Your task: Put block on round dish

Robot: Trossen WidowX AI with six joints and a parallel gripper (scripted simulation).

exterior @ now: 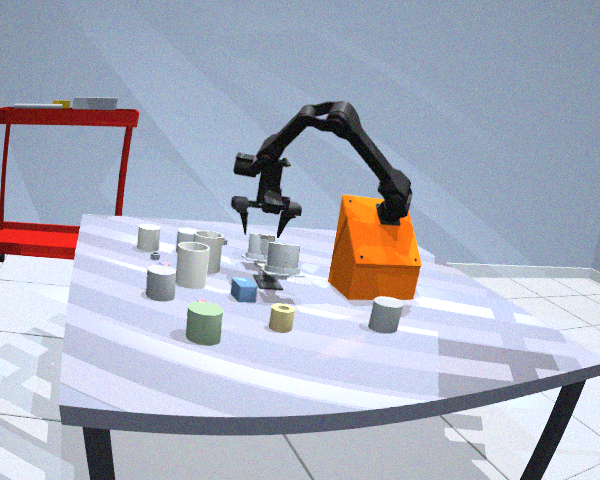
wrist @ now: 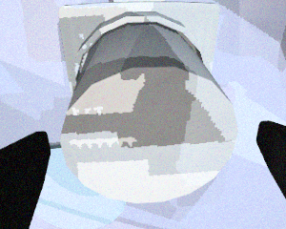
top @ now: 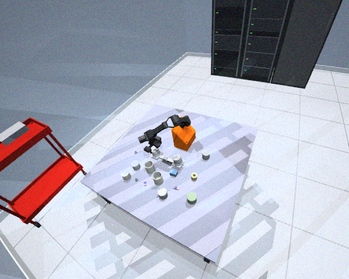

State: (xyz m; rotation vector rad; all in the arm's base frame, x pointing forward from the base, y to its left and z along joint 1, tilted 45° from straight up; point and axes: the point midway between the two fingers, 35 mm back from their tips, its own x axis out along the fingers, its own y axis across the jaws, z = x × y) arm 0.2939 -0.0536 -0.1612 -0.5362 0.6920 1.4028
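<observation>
Right now the teal block is 4 cm below my gripper tip. The rest, counted from my gripper tip: small balance: 2 cm ahead, 14 cm to the left, 6 cm below; then yellow ring: 8 cm ahead, 43 cm to the left, 6 cm below; then pale round dish: 8 cm behind, 9 cm to the right, 8 cm below.
</observation>
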